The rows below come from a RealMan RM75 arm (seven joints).
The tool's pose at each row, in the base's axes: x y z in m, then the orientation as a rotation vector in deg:
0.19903, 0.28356, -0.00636, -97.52, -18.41, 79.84
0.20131, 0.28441, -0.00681, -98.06, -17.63, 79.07
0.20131, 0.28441, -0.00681, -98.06, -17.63, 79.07
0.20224, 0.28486, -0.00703, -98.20, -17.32, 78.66
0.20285, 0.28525, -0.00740, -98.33, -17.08, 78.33
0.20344, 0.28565, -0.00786, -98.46, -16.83, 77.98
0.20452, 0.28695, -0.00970, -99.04, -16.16, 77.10
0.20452, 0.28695, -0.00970, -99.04, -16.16, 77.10
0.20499, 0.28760, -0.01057, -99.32, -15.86, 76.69
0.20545, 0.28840, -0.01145, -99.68, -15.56, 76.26
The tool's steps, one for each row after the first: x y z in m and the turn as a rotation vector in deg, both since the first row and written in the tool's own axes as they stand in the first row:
0.00163, -0.00088, -0.00164, 0.17, 0.97, 0.14
0.00163, -0.00088, -0.00164, 0.17, 0.97, 0.14
0.00239, -0.00127, -0.00226, 0.31, 1.39, 0.11
0.00310, -0.00141, -0.00263, 0.40, 1.73, 0.08
0.00387, -0.00148, -0.00298, 0.51, 2.09, 0.05
0.00632, -0.00118, -0.00338, 0.59, 3.10, 0.09
0.00632, -0.00118, -0.00338, 0.59, 3.10, 0.09
0.00749, -0.00105, -0.00351, 0.62, 3.56, 0.12
0.00876, -0.00099, -0.00357, 0.59, 4.08, 0.16

